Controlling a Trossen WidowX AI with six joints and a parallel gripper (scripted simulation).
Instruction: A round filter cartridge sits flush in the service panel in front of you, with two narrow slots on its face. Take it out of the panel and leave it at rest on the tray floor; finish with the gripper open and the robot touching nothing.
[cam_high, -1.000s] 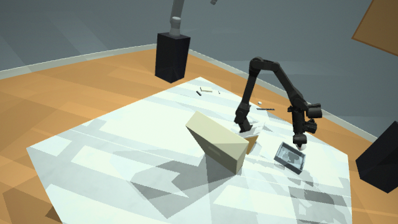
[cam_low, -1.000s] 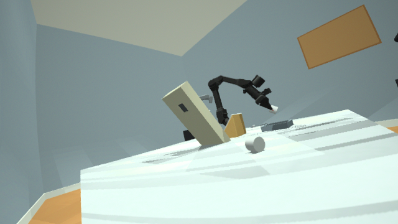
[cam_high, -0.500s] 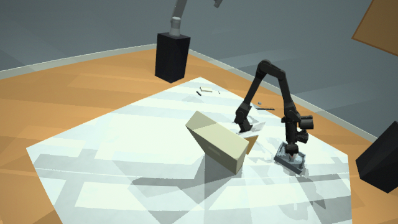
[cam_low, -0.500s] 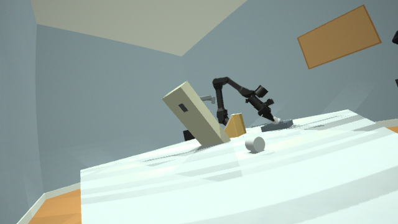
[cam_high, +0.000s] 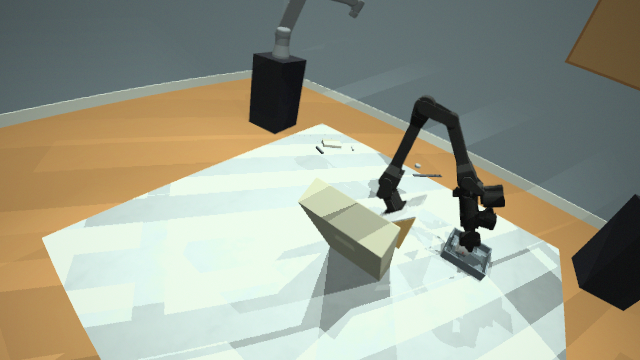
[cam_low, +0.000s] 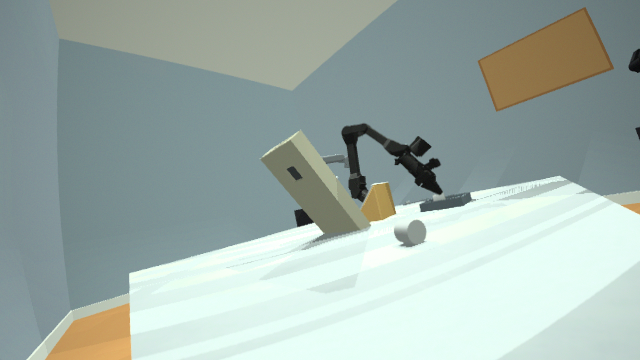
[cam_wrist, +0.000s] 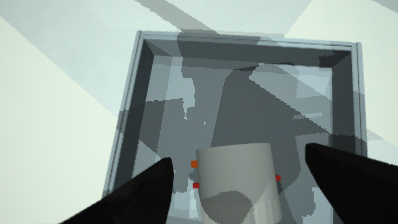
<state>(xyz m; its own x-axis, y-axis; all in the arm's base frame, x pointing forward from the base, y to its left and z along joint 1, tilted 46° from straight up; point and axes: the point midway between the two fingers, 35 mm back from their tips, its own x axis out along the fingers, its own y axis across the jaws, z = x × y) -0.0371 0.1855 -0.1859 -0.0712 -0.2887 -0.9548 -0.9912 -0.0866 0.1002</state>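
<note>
Right now the round filter cartridge is 20 mm to the right of my gripper tip and 20 mm below it. Also, from my gripper tip: beige service panel (360 mm ahead, 310 mm to the right, 130 mm above); then grey tray (10 mm to the left, 40 mm below).
</note>
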